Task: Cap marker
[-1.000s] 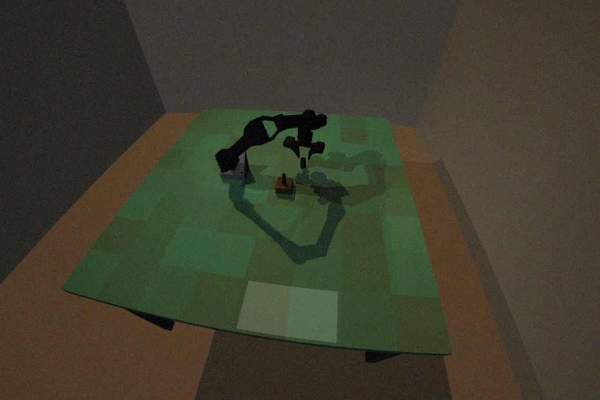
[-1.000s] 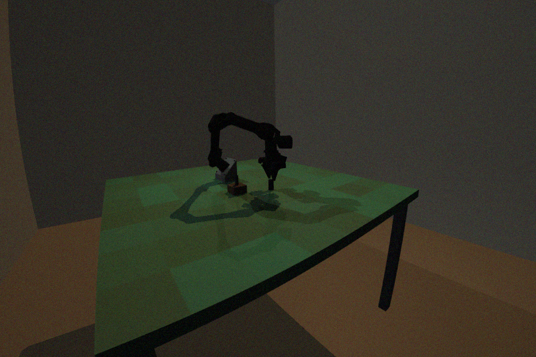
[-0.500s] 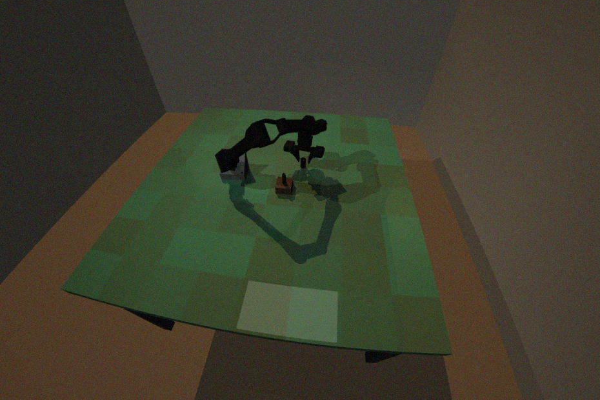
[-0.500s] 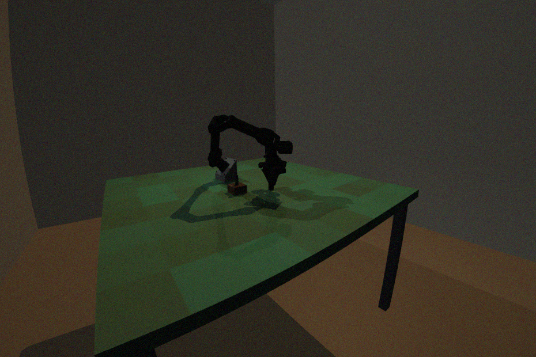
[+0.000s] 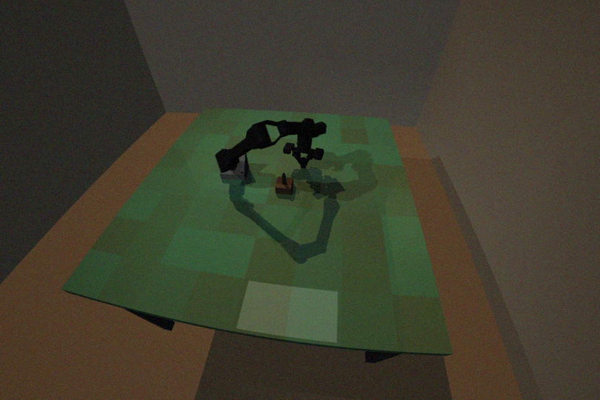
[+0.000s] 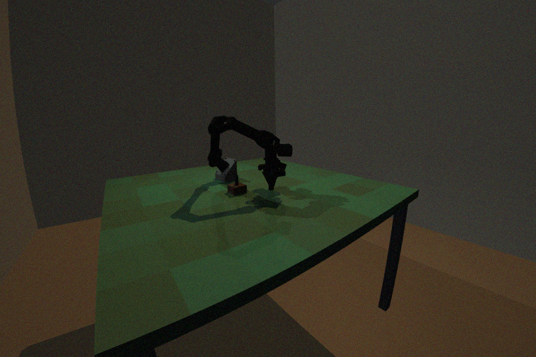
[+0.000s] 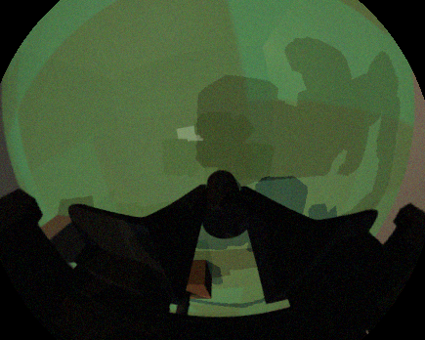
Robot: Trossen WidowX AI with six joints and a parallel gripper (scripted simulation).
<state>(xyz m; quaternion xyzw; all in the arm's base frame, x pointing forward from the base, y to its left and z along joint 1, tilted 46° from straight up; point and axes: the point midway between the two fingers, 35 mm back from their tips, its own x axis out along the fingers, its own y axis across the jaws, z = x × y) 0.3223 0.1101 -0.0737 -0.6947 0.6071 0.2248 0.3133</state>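
Now: gripper tip 160 mm to the left of the holder block and 50 mm past it. The rest, counted from my gripper tip: dark cap: 10 mm above.
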